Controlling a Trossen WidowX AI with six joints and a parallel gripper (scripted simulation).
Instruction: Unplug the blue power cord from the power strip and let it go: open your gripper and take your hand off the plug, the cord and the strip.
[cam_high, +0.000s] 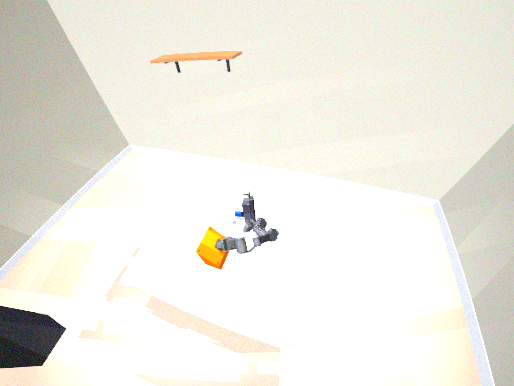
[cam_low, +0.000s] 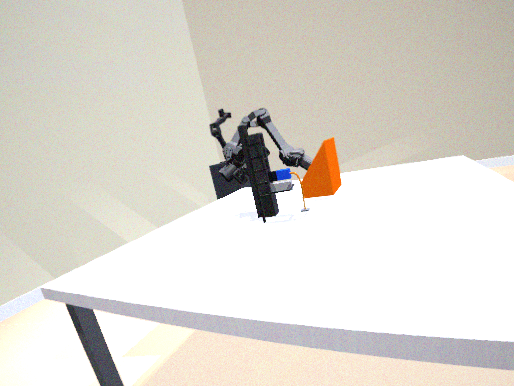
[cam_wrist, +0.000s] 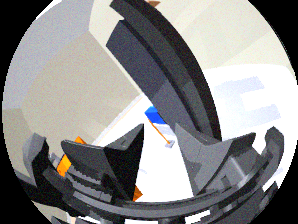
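Now: gripper tip 60 mm short of the power strip, 10 mm to the right of it and 30 mm above it. From my gripper tip the other things lie so: blue plug: 60 mm ahead, 80 mm to the left, 30 mm below.
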